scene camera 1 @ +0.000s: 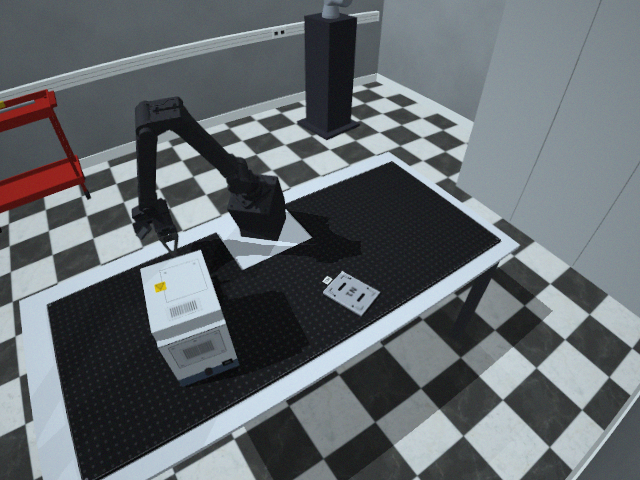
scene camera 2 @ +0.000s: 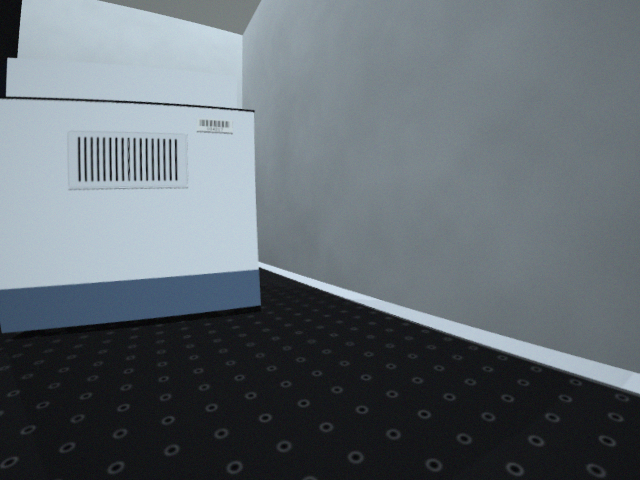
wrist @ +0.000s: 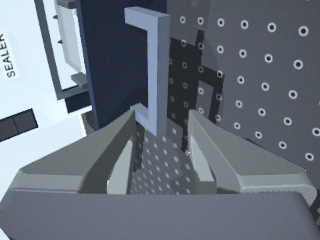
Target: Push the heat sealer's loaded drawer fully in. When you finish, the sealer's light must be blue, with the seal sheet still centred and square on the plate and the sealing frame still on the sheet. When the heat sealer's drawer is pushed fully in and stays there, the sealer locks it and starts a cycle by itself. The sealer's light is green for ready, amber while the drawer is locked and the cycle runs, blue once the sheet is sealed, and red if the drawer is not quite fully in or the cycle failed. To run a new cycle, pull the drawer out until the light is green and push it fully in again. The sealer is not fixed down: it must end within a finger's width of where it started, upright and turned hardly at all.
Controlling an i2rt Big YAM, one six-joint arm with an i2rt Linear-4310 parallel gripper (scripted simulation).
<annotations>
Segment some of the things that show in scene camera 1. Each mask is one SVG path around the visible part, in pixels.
A white heat sealer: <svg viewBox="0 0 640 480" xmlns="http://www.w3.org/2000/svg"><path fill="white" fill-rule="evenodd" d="M201 250L140 269L151 333L156 340L157 348L182 387L240 365Z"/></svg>
</annotations>
